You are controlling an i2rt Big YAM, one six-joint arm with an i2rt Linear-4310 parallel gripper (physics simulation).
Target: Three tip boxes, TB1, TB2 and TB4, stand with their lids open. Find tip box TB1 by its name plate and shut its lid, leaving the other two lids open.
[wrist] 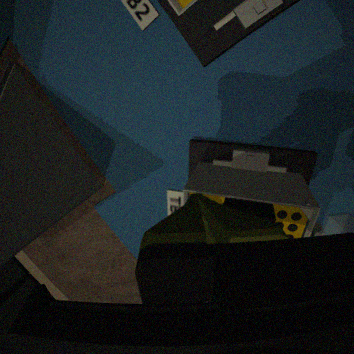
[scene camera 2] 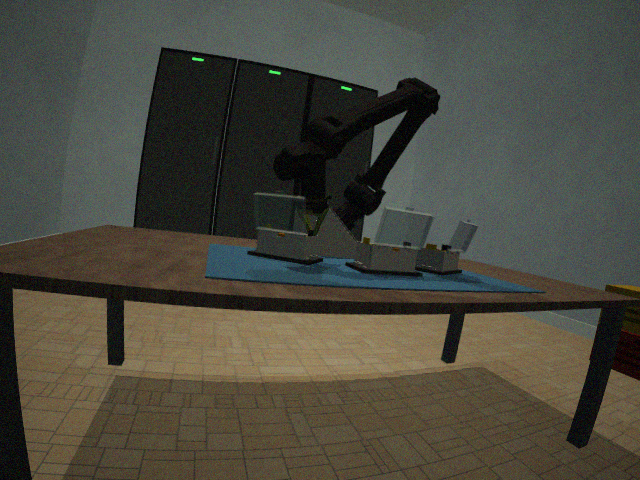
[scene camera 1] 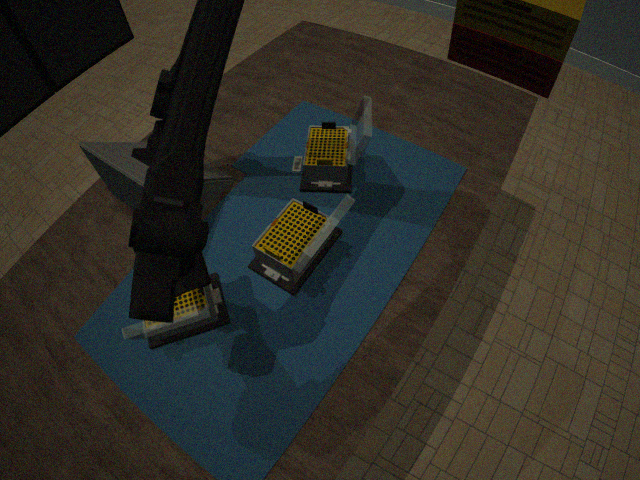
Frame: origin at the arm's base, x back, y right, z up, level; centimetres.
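Seen in the pictures: gripper, fingertip midpoint: point(wrist: 195, 201) point(scene camera 1: 195, 271); arm's base, link origin: point(scene camera 2: 334, 226).
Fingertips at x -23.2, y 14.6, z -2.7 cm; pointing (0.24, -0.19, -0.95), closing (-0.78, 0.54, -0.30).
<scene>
Pixels of each thing's top centre, then the offset from my fingertips to it. Level surfaces: height alone.
- Tip box TB1, top centre: point(wrist: 218, 267) point(scene camera 1: 169, 289) point(scene camera 2: 290, 230) dx +1.2, dy +5.3, dz +0.8 cm
- Tip box TB2, top centre: point(scene camera 1: 286, 226) point(scene camera 2: 384, 242) dx -8.7, dy -15.3, dz +0.8 cm
- Far box TB4, top centre: point(scene camera 1: 321, 142) point(scene camera 2: 435, 247) dx -2.4, dy -35.8, dz +0.8 cm
- blue mat, surface height: dz -5.8 cm
- brown table, surface height: dz -6.1 cm
Tip box TB1 point(scene camera 1: 190, 304) point(scene camera 2: 281, 244) point(wrist: 250, 184) is the near-left box in scene camera 1. Its name plate point(wrist: 175, 202) is partly covered in the wrist view. Its clear lid point(scene camera 1: 133, 330) point(scene camera 2: 279, 212) stands open. My gripper point(scene camera 2: 312, 231) point(wrist: 195, 201) is shut and empty, low at TB1's open top, its fingers covering part of the yellow rack; the arm hides the tips in scene camera 1. Tip box TB2 point(scene camera 1: 291, 232) point(scene camera 2: 387, 256) point(wrist: 210, 42), its plate point(wrist: 139, 12) partly cut off, has its lid point(scene camera 1: 330, 227) point(scene camera 2: 405, 227) open. Far box TB4 point(scene camera 1: 325, 176) point(scene camera 2: 439, 260) also has its lid point(scene camera 1: 364, 121) point(scene camera 2: 463, 236) open.
The boxes stand on a blue mat point(scene camera 1: 413, 170) point(scene camera 2: 227, 266) on a brown table point(scene camera 1: 361, 62) point(scene camera 2: 103, 253). A grey wedge-shaped block point(scene camera 1: 116, 160) point(scene camera 2: 336, 240) point(wrist: 45, 165) stands beside the arm, left of TB1 in the wrist view. Dark cabinets point(scene camera 2: 258, 129) stand behind.
</scene>
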